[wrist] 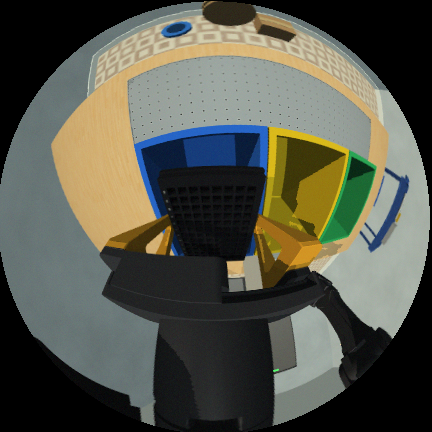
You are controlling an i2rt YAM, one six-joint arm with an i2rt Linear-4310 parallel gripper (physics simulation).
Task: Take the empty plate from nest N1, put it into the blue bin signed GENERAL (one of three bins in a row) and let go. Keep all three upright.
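Places are measured from the arm's base along level axes (x left, y back, z up), in millimetres.
Where they show: gripper, fingertip midpoint: (pixel 213 217).
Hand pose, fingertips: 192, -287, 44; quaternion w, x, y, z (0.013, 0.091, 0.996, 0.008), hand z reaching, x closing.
Each offset is from my fingertips to the top centre of the thing, as dx, dy, dz. Level surfaces: height alone.
My gripper (pixel 213 217) is shut on the empty black plate {+2, +10, +18} (pixel 215 207), with one orange finger at each side. The plate's grid of open wells faces the camera. The plate is over the blue bin {+9, +1, -13} (pixel 210 150) in this view and hides its middle and near part; its height above the bin is hard to tell. The blue bin stands upright at the left of the row. Its GENERAL sign does not show. The plate's lower end is partly hidden by the gripper body.
The yellow bin {-122, +14, -13} (pixel 320 185) stands right beside the blue one, then the green bin {-254, +26, -13} (pixel 350 205). A grey perforated board {dz -193} (pixel 240 85) lies beyond them. A blue-framed object (pixel 404 192) is off the table's right edge. A dark jointed arm (pixel 350 320) shows at lower right.
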